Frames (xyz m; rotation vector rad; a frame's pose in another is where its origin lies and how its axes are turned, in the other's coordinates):
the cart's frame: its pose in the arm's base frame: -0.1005 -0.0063 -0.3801 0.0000 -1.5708 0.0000
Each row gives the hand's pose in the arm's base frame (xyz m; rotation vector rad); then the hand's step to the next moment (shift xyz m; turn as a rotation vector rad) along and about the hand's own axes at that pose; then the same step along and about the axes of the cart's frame.
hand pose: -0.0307 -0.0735 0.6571 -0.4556 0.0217 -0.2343
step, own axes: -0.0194 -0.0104 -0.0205 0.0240 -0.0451 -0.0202
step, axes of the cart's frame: -0.0145 -0.0135 0.0227 0.0024 -0.0536 -0.0120
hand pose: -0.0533 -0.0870 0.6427 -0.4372 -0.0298 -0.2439
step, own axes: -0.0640 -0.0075 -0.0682 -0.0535 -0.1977 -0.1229
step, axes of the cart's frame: -0.0638 -0.0208 0.0655 -0.0335 -0.2132 0.1023
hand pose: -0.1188 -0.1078 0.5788 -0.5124 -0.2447 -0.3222
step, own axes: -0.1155 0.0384 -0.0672 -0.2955 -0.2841 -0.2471
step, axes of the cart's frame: -0.1091 0.0247 0.0826 -0.1748 -0.2904 0.3379
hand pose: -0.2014 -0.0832 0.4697 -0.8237 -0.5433 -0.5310
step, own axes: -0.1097 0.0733 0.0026 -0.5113 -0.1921 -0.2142
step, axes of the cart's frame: -0.1070 0.0684 0.0358 -0.3420 -0.1634 0.4478
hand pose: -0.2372 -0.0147 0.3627 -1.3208 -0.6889 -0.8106
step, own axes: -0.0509 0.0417 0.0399 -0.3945 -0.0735 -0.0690
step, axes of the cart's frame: -0.0597 0.0481 -0.0069 -0.2925 -0.0261 0.2820
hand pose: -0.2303 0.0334 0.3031 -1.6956 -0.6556 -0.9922
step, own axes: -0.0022 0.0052 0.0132 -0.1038 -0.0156 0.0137
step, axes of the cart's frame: -0.0063 0.0108 -0.0070 -0.0833 0.0219 0.0616
